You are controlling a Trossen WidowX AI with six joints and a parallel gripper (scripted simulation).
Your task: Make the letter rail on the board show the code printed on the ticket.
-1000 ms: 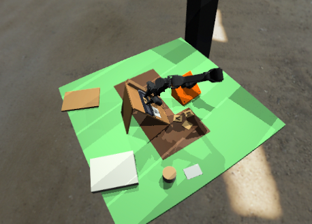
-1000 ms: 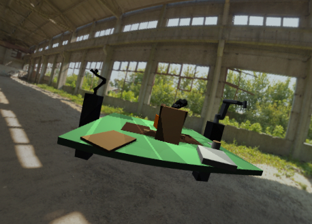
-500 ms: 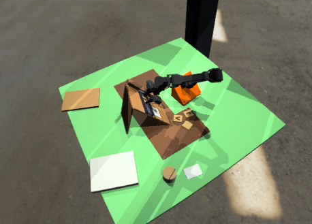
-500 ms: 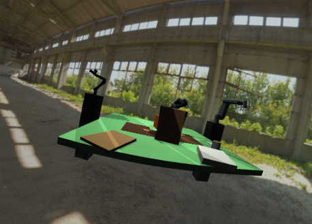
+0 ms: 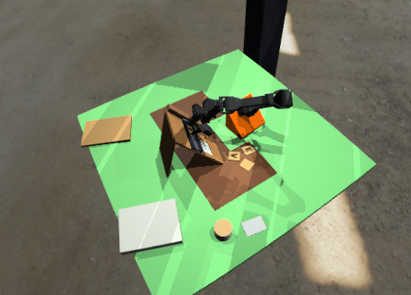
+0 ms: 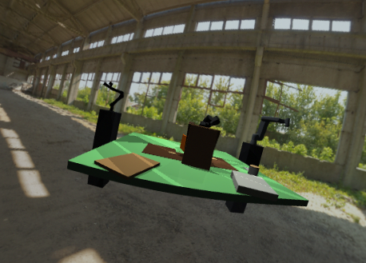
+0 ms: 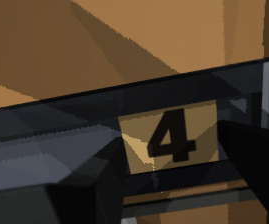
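Right now my gripper tip is 8 cm to the right of the white ticket, 8 cm above it and 4 cm past it. Round my gripper tip: brown mat 18 cm below, 14 cm behind, 2 cm to the right; then white slab 37 cm ahead, 29 cm to the left, 16 cm below; then short tan cylinder 48 cm to the left, 15 cm below, 9 cm ahead.
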